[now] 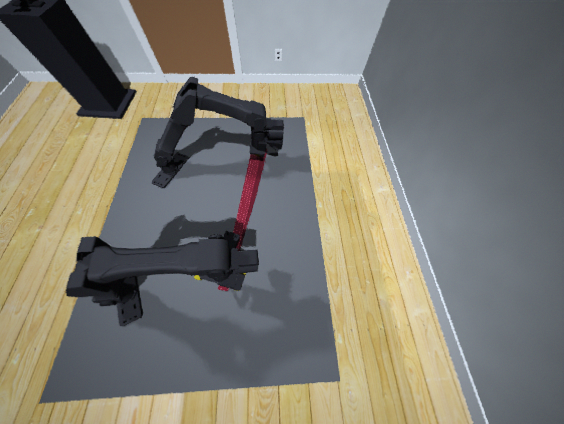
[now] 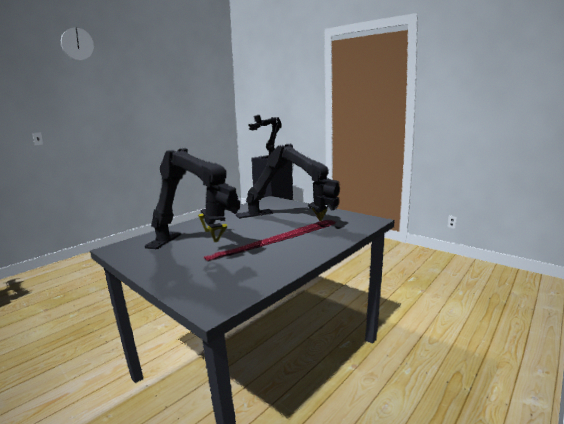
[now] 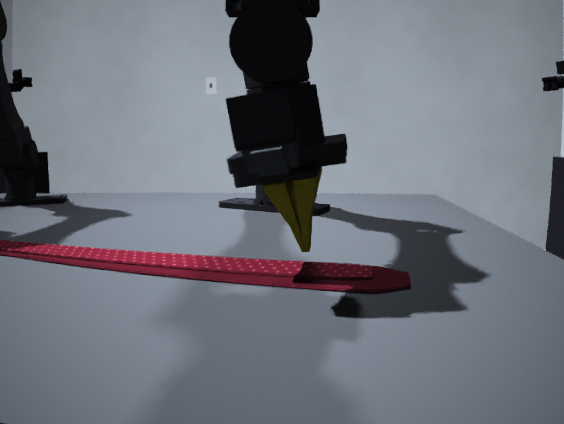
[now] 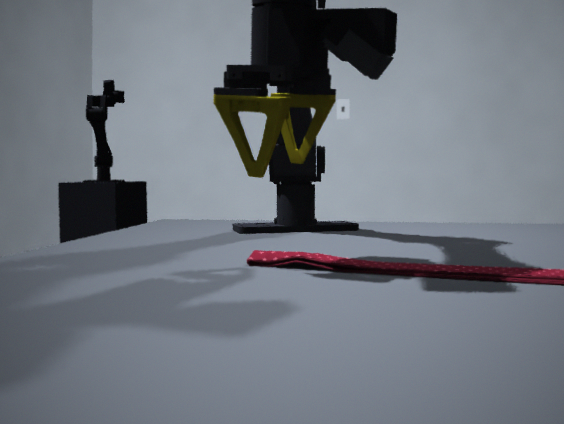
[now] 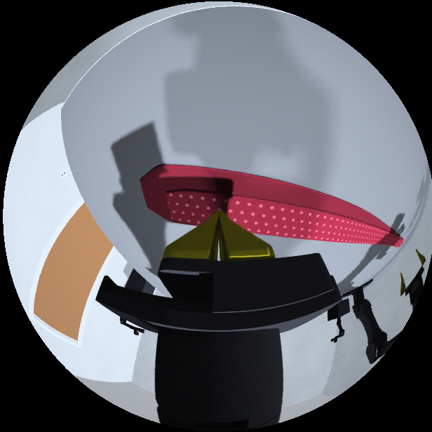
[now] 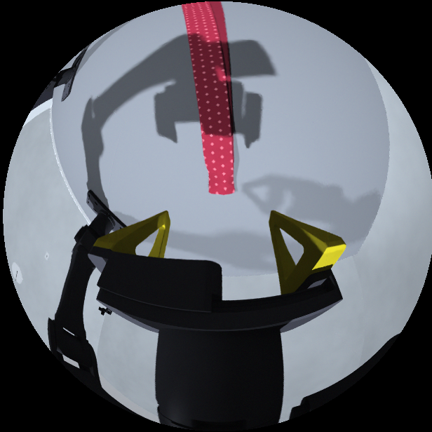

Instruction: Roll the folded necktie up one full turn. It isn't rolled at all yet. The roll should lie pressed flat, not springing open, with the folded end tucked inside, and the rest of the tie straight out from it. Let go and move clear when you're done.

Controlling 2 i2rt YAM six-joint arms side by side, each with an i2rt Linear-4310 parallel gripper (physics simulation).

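Observation:
The red dotted necktie (image 1: pixel 248 195) (image 2: pixel 270 240) (image 3: pixel 175 262) (image 4: pixel 450 270) (image 5: pixel 280 215) (image 6: pixel 217 150) lies long and nearly straight on the table, with no roll in it. Its narrow, square end is near the right arm and bows up slightly. At its wide end, by the left arm, a dotted layer lies over a plain red one. My left gripper (image 2: pixel 320 218) (image 3: pixel 306 250) (image 5: pixel 218 216) is shut and empty, its tips a little above the tie near the wide end. My right gripper (image 4: pixel 277 170) (image 6: pixel 219 215) is open and empty, well above the table by the square end.
The dark table (image 1: pixel 165 360) (image 2: pixel 300 270) carries both arm bases (image 1: pixel 162 178) (image 1: pixel 131 310) along one long side. The arms cast shadows over the tie and table. A dark pedestal (image 1: pixel 75 60) (image 4: pixel 87 210) with a small arm stands beyond the table.

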